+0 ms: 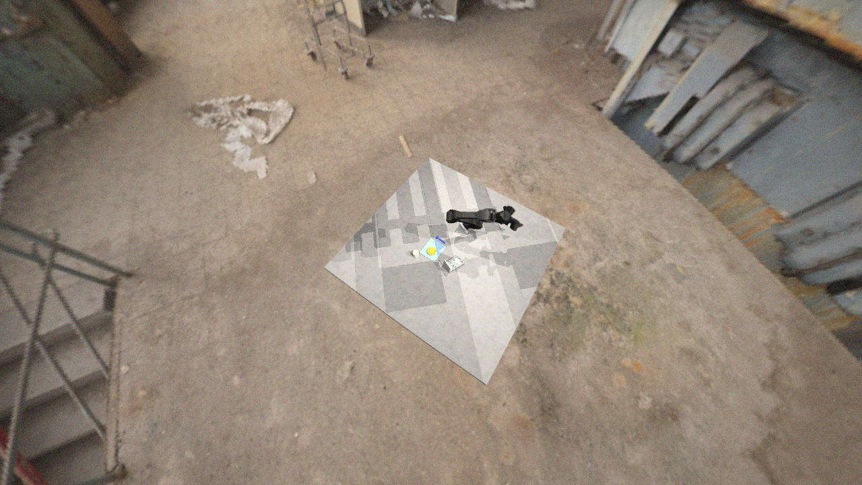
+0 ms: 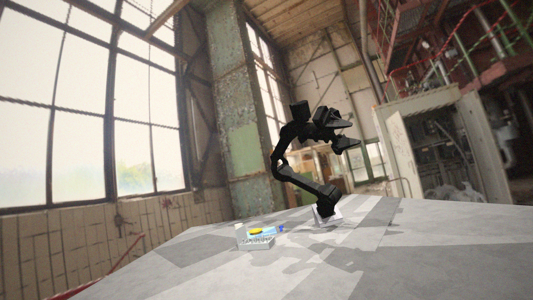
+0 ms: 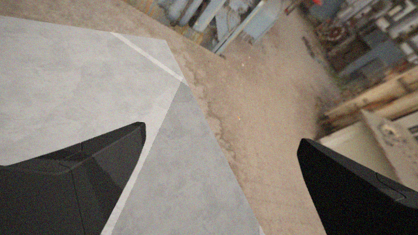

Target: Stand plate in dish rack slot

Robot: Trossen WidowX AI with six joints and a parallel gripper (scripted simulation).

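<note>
My gripper tip is now 330 mm short of the yellow plate, 440 mm to the left of it and 290 mm above it. The rest, counted from my gripper tip: white cylinder: 410 mm ahead, 530 mm to the right, 290 mm below; dish rack: 330 mm ahead, 260 mm to the right, 290 mm below; blue object: 210 mm ahead, 450 mm to the right, 310 mm below.
</note>
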